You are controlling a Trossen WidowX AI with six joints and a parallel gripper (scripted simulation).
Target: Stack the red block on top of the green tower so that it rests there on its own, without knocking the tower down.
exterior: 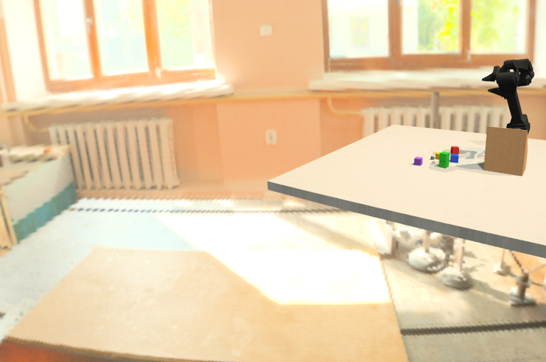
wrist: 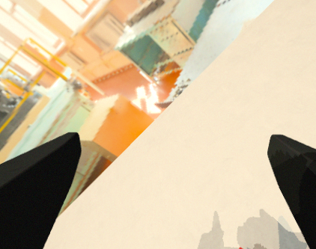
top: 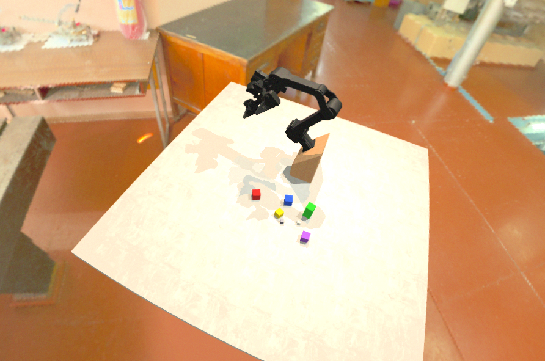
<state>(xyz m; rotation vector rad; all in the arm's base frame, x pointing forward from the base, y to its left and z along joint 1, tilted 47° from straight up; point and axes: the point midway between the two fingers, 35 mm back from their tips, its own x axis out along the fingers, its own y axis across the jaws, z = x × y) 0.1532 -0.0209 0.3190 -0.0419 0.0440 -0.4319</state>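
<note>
The red block lies 12 cm ahead of my gripper tip, 9 cm to the left of it and 32 cm below it. Also, from my gripper tip: purple block 25 cm ahead, 33 cm to the left, 32 cm below; yellow block 18 cm ahead, 21 cm to the left, 32 cm below; blue block 10 cm ahead, 23 cm to the left, 32 cm below.
</note>
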